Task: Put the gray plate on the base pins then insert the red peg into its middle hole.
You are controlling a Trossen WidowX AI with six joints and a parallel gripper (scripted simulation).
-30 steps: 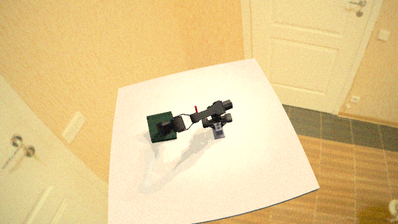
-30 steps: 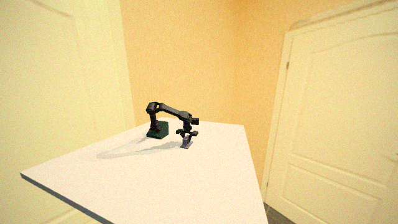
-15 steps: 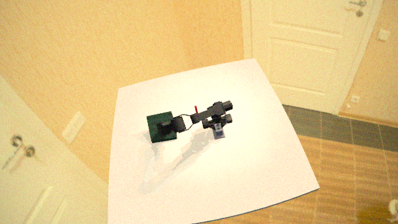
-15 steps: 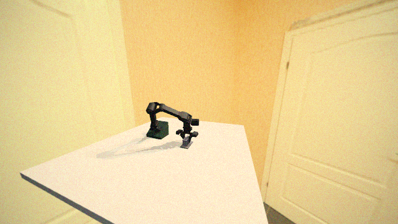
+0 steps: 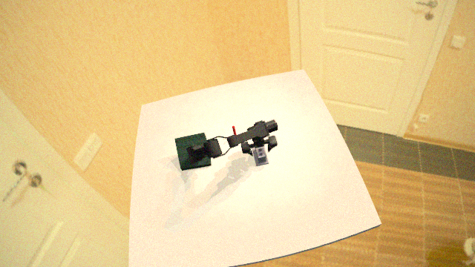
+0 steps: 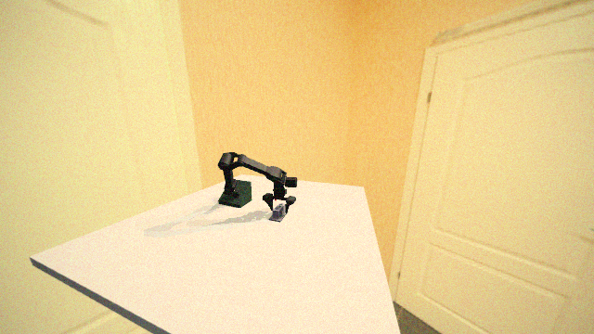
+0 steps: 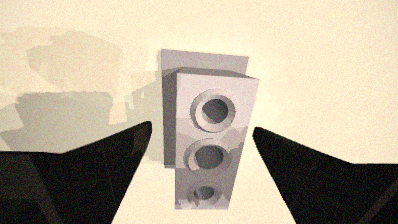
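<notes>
Right now my gripper tip is 20 mm below the gray plate. From my gripper tip the other things lie so: red peg (110 mm behind, 190 mm to the left, 20 mm above).
</notes>
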